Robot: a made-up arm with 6 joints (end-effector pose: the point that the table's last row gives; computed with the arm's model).
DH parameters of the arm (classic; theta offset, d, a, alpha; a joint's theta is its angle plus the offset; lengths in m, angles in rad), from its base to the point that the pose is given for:
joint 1: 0 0.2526 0 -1.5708
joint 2: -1.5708 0 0.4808 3.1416
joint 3: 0 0 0 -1.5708
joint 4: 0 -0.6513 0 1.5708
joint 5: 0 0.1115 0 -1.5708
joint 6: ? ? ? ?
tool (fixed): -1.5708 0 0 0
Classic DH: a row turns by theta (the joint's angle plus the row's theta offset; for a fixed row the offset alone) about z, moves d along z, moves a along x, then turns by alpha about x.
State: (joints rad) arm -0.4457 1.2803 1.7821 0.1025 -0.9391 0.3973
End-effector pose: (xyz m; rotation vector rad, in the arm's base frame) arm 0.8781 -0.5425 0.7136 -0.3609 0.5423 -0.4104
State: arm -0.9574 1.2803 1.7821 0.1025 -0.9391 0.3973
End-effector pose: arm 0.5000 -0.9029 0.7136 -0.2181 0.6337 -0.9033
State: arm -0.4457 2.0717 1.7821 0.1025 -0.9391 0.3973
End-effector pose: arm 0.8989 -0.5524 -0.1533 -0.1679 1.2898 -0.1711
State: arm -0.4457 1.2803 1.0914 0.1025 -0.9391 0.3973
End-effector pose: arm 0.9470 -0.5754 0.2792 -0.1951 1.1963 -0.2046
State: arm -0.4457 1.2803 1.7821 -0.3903 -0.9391 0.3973
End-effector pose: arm 0.9048 -0.5466 0.6664 -0.0090 0.3805 -0.1018
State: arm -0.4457 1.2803 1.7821 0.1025 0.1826 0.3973
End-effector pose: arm 0.8781 -0.5425 0.7136 -0.6302 -0.5574 -0.5722
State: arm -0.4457 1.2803 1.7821 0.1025 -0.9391 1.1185
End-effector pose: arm 0.8781 -0.5425 0.7136 -1.0528 0.6810 -0.2012
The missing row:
joint 6: 1.5708 0 0 1.5708
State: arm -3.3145 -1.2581 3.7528 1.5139 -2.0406 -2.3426
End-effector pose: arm 0.1583 -0.0212 -0.1893 -0.1511 -0.6403 1.0545
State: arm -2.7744 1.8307 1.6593 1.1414 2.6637 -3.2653
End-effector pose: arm -1.0655 -0.3601 0.1178 1.3535 -0.3527 0.1625
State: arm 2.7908 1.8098 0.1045 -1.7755 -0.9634 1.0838
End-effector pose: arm -0.2629 0.0721 -0.4920 -1.7628 2.0312 1.5739
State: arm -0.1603 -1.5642 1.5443 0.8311 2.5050 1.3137
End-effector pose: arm -1.1319 0.1069 0.1950 -0.4256 0.3718 0.4166
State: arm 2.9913 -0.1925 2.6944 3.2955 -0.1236 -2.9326
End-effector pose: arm 0.6934 -0.2164 0.9052 2.7567 -0.2675 0.1406
